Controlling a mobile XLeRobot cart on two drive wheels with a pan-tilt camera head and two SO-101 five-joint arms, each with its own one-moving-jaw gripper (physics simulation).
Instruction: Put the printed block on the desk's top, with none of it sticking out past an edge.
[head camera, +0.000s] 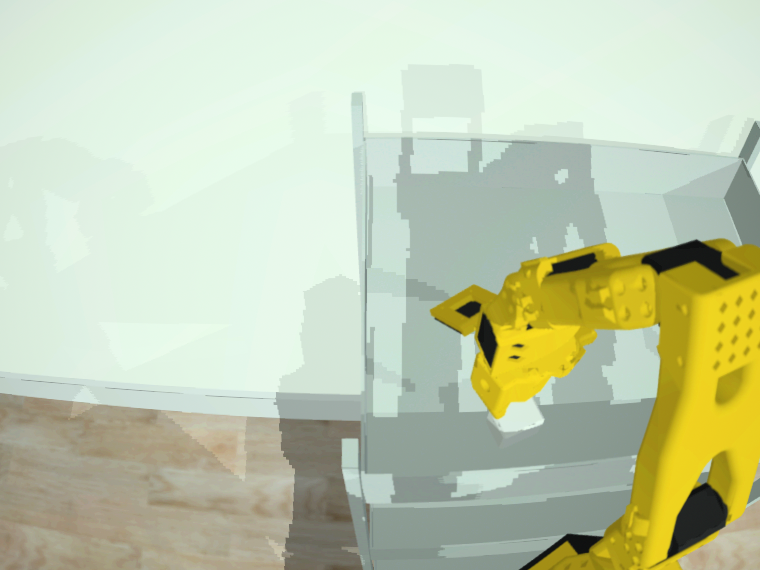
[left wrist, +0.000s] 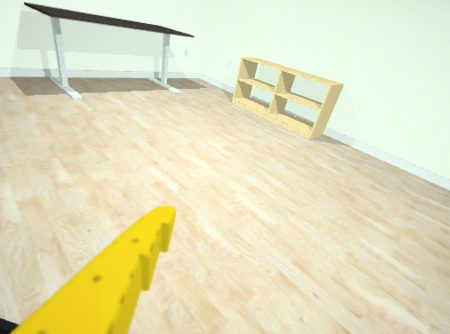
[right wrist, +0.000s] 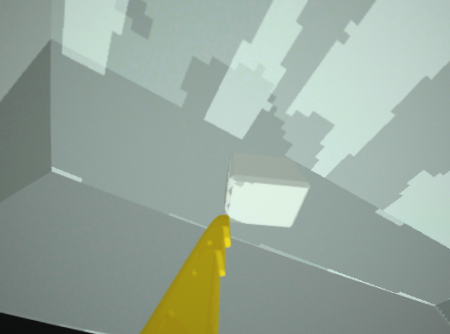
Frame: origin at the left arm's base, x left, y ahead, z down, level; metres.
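Where they show: left hand, tool point: (left wrist: 172, 223); right hand, tool point: (head camera: 500, 411) (right wrist: 229, 226).
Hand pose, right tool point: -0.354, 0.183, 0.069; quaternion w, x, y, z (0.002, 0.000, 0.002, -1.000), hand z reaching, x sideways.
After its pixels a point has its place, as x, y, z.
The white printed block (head camera: 517, 420) {-0.367, 0.173, 0.085} (right wrist: 266, 204) {-0.371, 0.178, 0.085} lies tilted inside a pale grey open-topped box (head camera: 359, 184) {-0.402, 0.462, 0.101} (right wrist: 115, 240) {-0.287, 0.159, 0.082}, close to its near wall. My right gripper (head camera: 466, 363) (right wrist: 223, 220) is open and empty; its fixed jaw's tip is at the block's edge, and whether they touch cannot be told. Its moving jaw is swung out of the right wrist view. My left gripper (left wrist: 169, 210) is fully open over the floor, with one notched jaw showing. A desk with a dark top (left wrist: 110, 22) {-1.643, -2.604, 0.055} and white legs stands far off at the upper left of the left wrist view.
A light wooden shelf unit (left wrist: 327, 112) {0.678, -3.046, 0.476} stands by the wall in the left wrist view. In the head view, a pale wall (head camera: 202, 257) {-0.253, 0.624, 0.289} with a skirting board meets the wood floor (head camera: 153, 490) {0.024, 0.580, 0.775} left of the box. The box's raised sides stand around my right gripper.
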